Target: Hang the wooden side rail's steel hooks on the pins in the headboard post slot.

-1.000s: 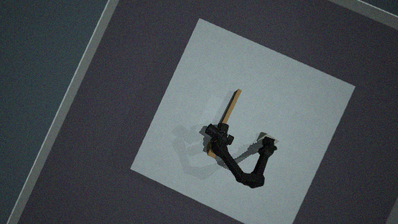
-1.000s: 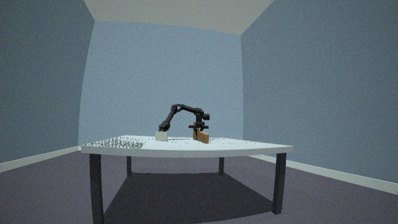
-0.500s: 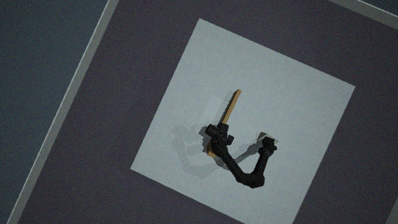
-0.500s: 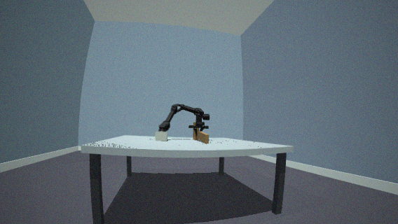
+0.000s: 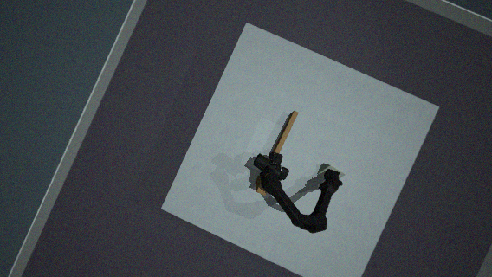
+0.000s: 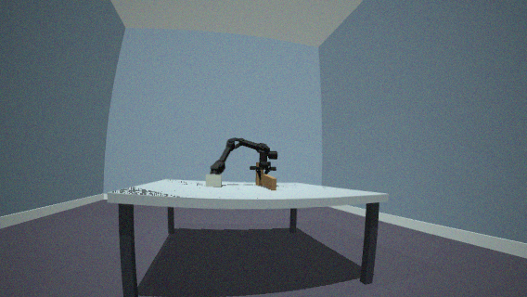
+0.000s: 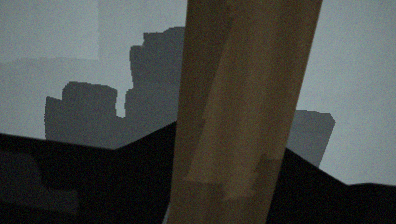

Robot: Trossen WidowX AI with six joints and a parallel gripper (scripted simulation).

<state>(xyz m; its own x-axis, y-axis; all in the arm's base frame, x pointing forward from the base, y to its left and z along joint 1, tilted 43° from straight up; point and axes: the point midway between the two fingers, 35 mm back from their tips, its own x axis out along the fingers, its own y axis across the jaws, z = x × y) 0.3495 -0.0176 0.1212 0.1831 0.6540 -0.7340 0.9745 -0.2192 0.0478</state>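
The headboard post lies 110 mm to the left of my gripper tip, 40 mm above it and 10 mm ahead of it.
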